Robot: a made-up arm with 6 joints.
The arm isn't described. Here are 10 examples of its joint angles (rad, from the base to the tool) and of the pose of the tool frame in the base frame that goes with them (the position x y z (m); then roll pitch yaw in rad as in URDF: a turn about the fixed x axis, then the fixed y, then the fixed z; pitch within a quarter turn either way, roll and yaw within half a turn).
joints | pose
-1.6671 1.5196 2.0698 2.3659 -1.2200 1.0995 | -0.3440 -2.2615 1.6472 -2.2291 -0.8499 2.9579
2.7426 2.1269 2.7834 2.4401 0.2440 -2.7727 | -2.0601 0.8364 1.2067 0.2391 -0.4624 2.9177
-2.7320 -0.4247 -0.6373 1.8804 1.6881 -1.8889 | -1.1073 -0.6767 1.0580 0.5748 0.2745 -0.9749
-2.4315 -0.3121 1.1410 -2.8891 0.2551 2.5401 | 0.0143 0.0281 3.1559 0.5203 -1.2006 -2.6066
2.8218 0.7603 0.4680 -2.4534 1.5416 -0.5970 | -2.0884 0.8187 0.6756 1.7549 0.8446 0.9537
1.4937 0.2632 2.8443 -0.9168 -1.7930 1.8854 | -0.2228 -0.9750 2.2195 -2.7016 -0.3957 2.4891
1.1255 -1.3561 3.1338 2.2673 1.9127 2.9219 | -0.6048 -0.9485 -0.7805 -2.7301 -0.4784 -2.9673
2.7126 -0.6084 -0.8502 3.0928 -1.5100 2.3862 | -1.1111 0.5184 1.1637 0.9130 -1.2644 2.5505
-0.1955 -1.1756 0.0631 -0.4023 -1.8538 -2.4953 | -0.1479 0.1021 2.3155 2.6490 0.5848 0.2723
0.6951 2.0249 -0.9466 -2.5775 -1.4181 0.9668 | -0.5729 -0.3470 -0.4036 -2.6145 1.0140 2.2820
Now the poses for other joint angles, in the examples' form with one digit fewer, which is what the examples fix.
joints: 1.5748 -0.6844 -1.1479 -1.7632 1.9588 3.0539
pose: 0.169 0.937 0.603 -1.982 -0.011 -0.427
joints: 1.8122 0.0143 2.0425 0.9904 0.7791 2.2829
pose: 0.088 -0.823 2.896 0.428 -0.487 -2.057
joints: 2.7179 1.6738 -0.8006 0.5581 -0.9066 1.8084
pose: 0.375 -0.082 -0.613 0.899 -0.144 0.011
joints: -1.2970 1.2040 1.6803 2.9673 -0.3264 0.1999
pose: 0.648 -2.347 1.815 -3.119 -0.797 -1.377
